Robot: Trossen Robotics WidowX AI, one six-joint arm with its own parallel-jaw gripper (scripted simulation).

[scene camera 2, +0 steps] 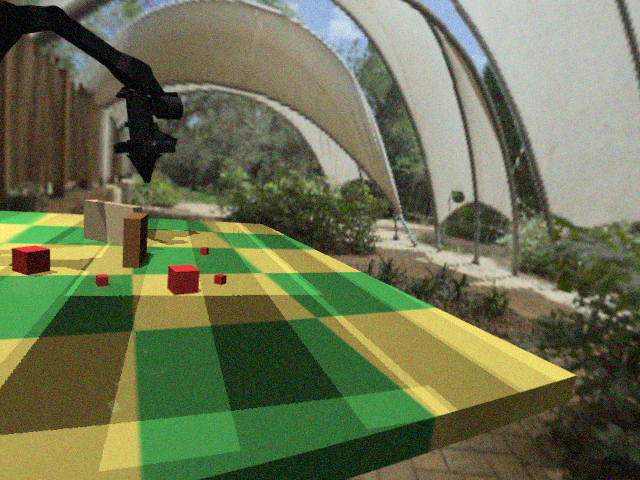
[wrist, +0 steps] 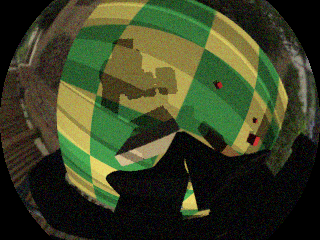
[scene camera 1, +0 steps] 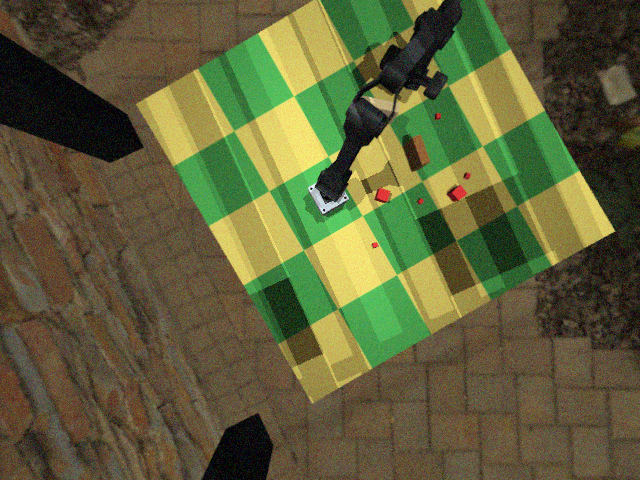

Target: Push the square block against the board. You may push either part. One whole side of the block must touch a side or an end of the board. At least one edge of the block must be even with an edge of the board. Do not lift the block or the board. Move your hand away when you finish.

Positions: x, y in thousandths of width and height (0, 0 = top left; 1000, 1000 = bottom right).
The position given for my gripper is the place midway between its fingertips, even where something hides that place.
My gripper (scene camera 2: 230, 380) is shut and holds nothing. Further things: a board (scene camera 2: 162, 461), a square block (scene camera 2: 212, 468) and a cube (scene camera 2: 285, 582).
The board is seen too in the wrist view (wrist: 489, 585). My gripper also shows in the wrist view (wrist: 564, 565) and in scene camera 1 (scene camera 1: 635, 180).
